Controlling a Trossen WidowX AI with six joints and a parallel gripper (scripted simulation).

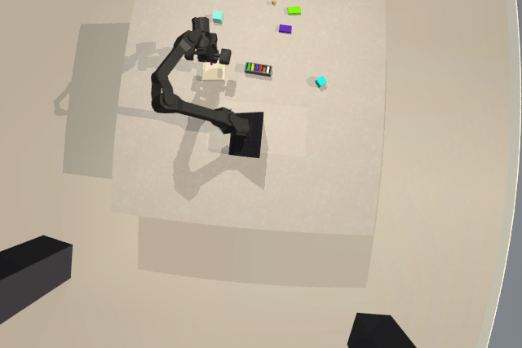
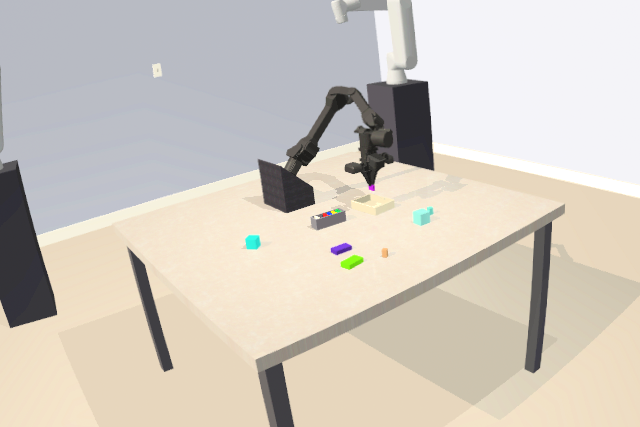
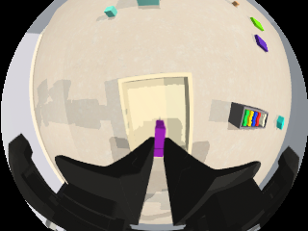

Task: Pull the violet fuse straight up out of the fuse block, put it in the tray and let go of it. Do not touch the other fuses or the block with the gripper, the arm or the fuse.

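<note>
The violet fuse lies 10 mm below my gripper tip. From my gripper tip the other things lie so: purple block (290 mm to the right, 250 mm ahead, 80 mm below); tray (80 mm below); pale cyan block (250 mm ahead, 70 mm below, 40 mm to the left).
</note>
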